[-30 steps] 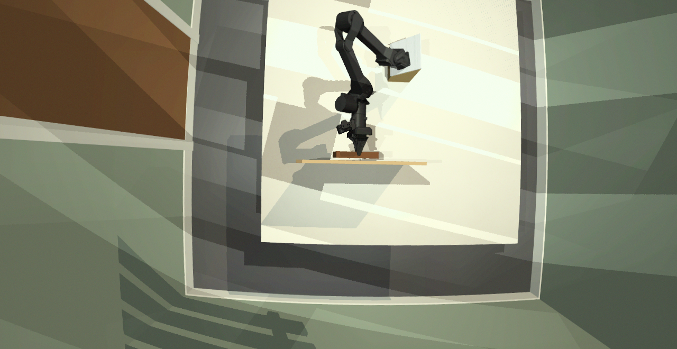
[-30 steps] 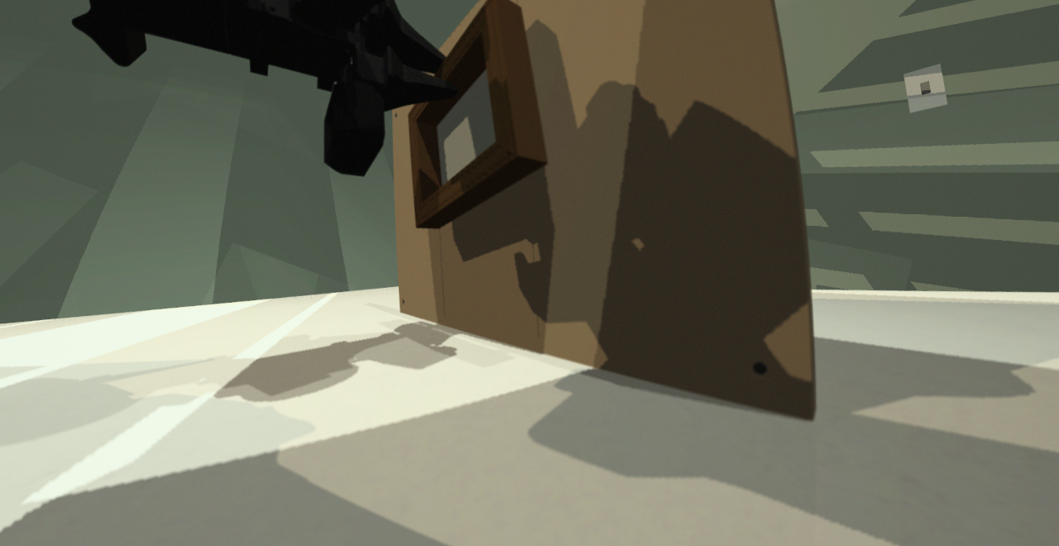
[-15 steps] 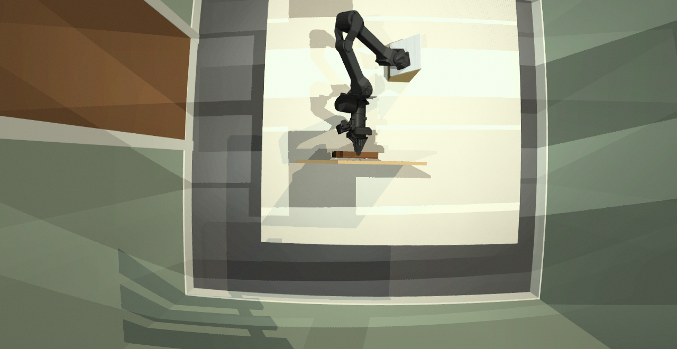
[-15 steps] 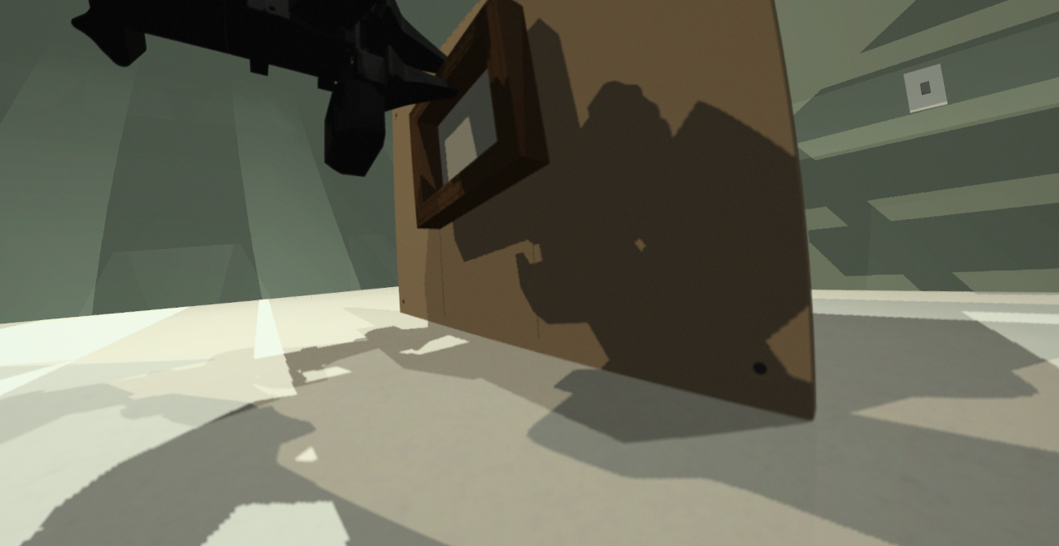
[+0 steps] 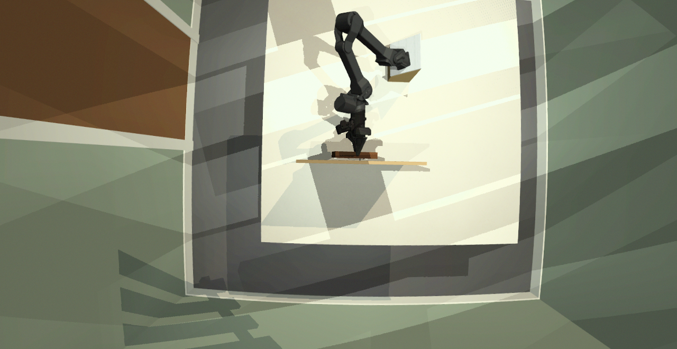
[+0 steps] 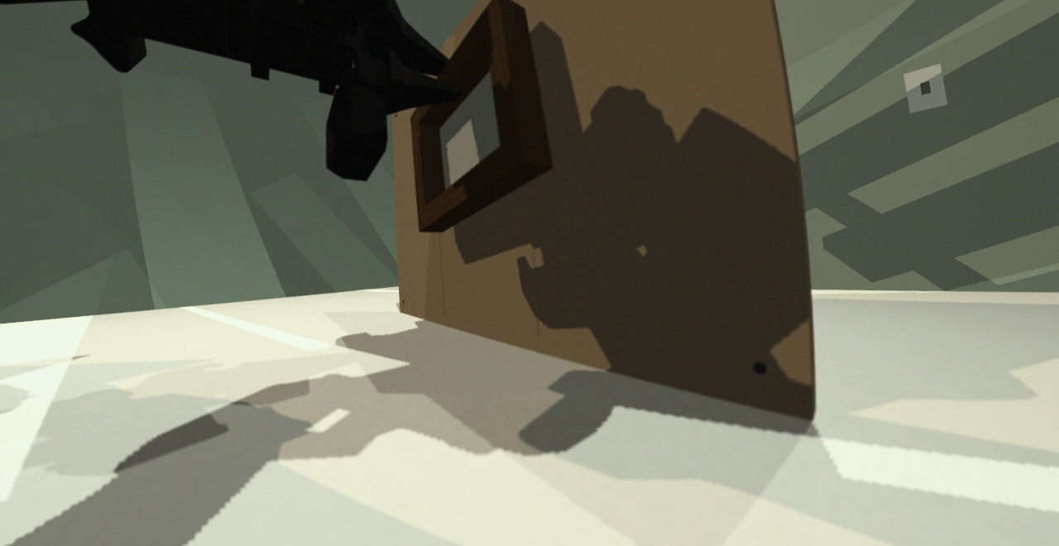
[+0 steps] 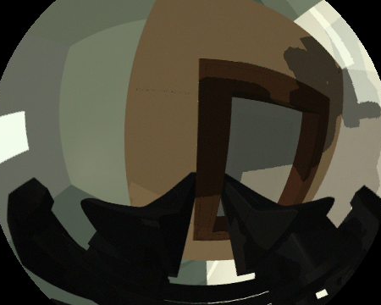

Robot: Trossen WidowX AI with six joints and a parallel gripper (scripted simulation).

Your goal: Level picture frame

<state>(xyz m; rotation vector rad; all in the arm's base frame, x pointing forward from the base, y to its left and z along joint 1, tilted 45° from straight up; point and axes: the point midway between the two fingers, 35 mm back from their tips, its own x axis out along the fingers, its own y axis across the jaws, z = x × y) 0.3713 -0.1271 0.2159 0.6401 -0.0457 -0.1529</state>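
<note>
The picture frame lies 1 cm to the right of my gripper tip and 5 cm below it. The rest, counted from my gripper tip: tan wall panel: 2 cm ahead, 1 cm to the left, 7 cm below.
</note>
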